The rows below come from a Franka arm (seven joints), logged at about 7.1 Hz.
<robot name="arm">
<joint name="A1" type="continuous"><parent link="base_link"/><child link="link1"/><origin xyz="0 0 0.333" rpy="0 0 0"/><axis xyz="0 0 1"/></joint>
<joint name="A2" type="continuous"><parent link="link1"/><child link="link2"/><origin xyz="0 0 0" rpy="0 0 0"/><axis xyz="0 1 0"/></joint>
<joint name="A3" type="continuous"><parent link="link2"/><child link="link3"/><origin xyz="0 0 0.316" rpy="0 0 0"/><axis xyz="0 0 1"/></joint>
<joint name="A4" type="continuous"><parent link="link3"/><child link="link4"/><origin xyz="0.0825 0 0" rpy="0 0 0"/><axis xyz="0 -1 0"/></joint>
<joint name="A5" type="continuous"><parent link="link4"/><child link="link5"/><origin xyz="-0.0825 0 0.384" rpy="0 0 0"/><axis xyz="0 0 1"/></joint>
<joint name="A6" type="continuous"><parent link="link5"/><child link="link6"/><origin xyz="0 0 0" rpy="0 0 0"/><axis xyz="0 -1 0"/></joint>
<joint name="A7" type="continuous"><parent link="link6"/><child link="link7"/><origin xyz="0.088 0 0" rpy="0 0 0"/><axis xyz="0 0 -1"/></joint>
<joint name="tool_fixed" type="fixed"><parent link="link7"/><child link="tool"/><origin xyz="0 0 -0.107" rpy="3.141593 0 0"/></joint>
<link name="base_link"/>
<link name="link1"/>
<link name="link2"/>
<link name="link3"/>
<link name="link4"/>
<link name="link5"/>
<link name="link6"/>
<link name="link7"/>
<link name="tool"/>
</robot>
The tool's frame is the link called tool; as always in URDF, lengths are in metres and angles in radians. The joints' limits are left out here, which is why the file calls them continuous.
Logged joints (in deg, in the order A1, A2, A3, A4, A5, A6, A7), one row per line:
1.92 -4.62 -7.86 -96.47 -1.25 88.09 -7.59
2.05 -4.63 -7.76 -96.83 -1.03 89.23 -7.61
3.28 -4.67 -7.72 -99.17 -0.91 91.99 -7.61
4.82 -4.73 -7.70 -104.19 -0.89 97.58 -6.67
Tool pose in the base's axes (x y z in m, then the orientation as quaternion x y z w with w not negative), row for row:
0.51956 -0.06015 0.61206 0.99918 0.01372 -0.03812 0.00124
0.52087 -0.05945 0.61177 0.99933 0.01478 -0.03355 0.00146
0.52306 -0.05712 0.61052 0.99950 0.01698 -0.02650 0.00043
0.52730 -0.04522 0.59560 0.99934 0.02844 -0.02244 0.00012
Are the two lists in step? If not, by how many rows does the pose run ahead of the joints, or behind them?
The pose runs 1 row behind the joints: the pose in row i belongs to the joints in row i - 1.
